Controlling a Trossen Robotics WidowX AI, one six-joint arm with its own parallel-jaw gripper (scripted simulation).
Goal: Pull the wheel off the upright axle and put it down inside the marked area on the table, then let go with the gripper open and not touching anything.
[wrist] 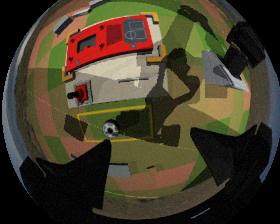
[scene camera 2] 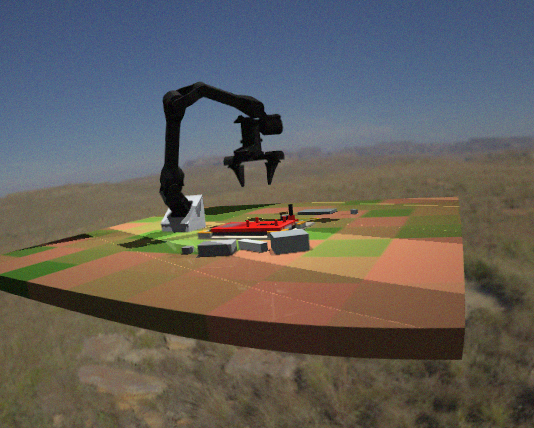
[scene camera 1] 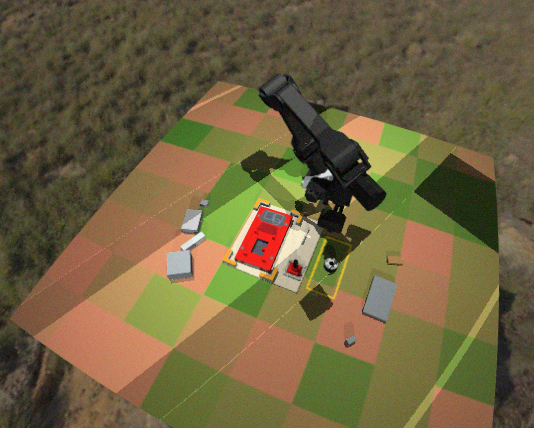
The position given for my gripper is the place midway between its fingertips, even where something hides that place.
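Note:
My gripper (scene camera 1: pixel 333 218), (scene camera 2: pixel 256 185), (wrist: pixel 152 138): open, holding nothing. Red board (scene camera 2: pixel 259 228). Pale base plate (scene camera 1: pixel 302 237), (wrist: pixel 143 74).

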